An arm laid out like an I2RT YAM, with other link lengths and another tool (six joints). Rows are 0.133 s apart.
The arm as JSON. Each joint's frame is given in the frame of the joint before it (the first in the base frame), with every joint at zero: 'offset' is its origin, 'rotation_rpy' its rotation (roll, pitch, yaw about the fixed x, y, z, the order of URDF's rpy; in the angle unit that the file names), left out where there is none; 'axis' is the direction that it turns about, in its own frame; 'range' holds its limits. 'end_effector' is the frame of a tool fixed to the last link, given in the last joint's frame.
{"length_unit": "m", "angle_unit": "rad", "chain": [
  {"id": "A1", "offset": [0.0, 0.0, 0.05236], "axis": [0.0, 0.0, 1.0], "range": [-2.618, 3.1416]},
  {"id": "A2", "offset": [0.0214, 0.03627, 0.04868], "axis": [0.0, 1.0, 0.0], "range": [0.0, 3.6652]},
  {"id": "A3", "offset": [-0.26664, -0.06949, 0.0], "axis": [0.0, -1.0, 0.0], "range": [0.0, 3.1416]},
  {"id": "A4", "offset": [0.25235, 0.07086, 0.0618], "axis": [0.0, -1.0, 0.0], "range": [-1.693, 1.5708]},
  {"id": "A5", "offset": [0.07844, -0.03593, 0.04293], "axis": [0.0, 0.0, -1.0], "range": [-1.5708, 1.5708]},
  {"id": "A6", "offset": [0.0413, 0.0, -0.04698], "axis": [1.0, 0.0, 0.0], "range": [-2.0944, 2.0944]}
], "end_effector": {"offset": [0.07, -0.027, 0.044], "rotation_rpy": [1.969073, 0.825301, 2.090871]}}
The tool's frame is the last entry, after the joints.
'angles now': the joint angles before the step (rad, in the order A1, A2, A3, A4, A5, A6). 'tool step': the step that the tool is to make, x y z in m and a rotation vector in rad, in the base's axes. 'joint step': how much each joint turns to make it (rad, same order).
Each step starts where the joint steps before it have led.
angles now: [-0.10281 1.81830 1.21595 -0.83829 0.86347 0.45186]
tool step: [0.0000 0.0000 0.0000 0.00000 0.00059 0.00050]
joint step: [-0.00004 -0.00016 -0.00015 0.00004 -0.00001 -0.00084]
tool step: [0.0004 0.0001 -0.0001 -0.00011 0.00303 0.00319]
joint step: [0.00015 0.00038 0.00027 0.00070 0.00002 -0.00472]
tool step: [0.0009 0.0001 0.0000 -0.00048 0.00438 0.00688]
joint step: [-0.00001 -0.00015 -0.00013 0.00381 0.00001 -0.01070]
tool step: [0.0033 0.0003 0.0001 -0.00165 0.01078 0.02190]
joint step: [-0.00007 -0.00018 -0.00003 0.01518 -0.00040 -0.03406]
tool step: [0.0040 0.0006 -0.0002 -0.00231 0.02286 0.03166]
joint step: [0.00000 0.00011 0.00011 0.01488 -0.00038 -0.04921]
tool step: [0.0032 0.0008 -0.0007 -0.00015 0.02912 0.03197]
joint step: [-0.00009 -0.00017 -0.00013 0.00844 -0.00230 -0.04933]
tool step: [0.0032 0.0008 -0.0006 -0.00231 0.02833 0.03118]
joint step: [0.00002 0.00026 0.00000 0.00903 -0.00038 -0.04844]
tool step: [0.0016 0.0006 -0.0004 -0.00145 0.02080 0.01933]
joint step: [0.00014 0.00002 0.00040 0.00175 0.00002 -0.02993]
